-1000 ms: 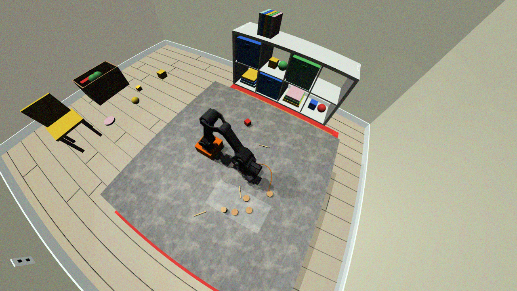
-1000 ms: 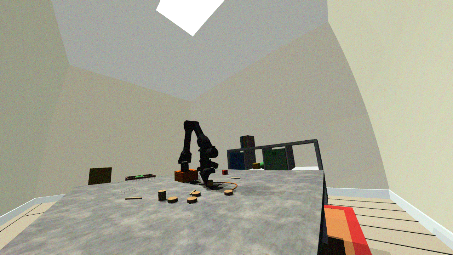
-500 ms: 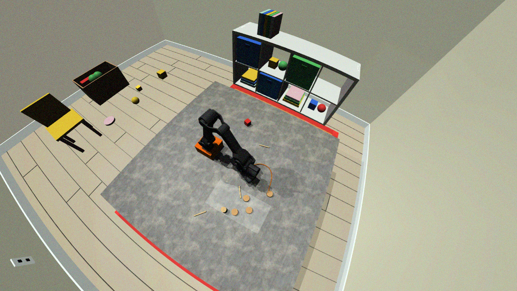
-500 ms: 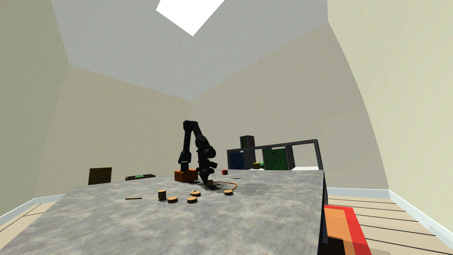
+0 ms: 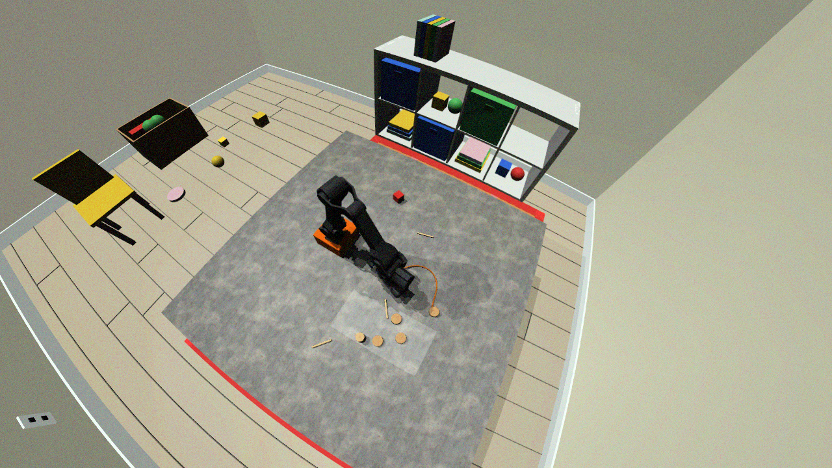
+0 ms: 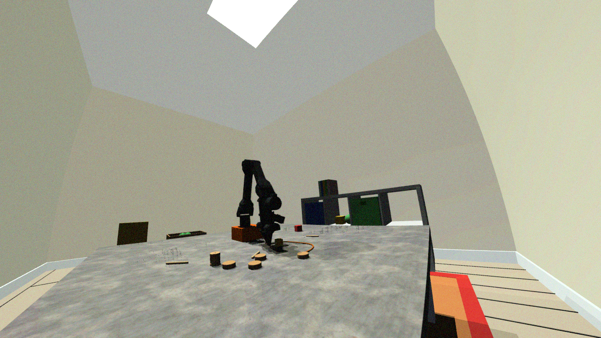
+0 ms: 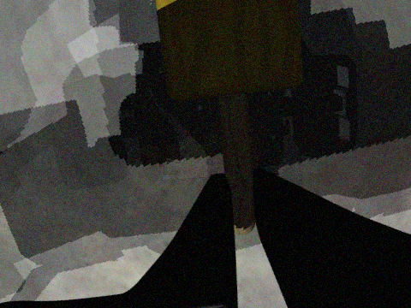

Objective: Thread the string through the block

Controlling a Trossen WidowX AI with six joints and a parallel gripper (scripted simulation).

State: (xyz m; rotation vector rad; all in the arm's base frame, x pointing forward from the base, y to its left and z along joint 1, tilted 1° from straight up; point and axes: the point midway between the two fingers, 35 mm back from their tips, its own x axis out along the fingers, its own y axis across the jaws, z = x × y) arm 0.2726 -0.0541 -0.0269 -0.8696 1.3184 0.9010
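My gripper tip is 2 cm short of the yellow wooden block, 4 cm to the right of it and 1 cm below it. Also, from my gripper tip: round wooden button (22 cm ahead, 4 cm to the right); then thin wooden stick (2 cm ahead, 4 cm to the left, 1 cm above); then short wooden cylinder (1 cm ahead, 25 cm to the right, 1 cm above).
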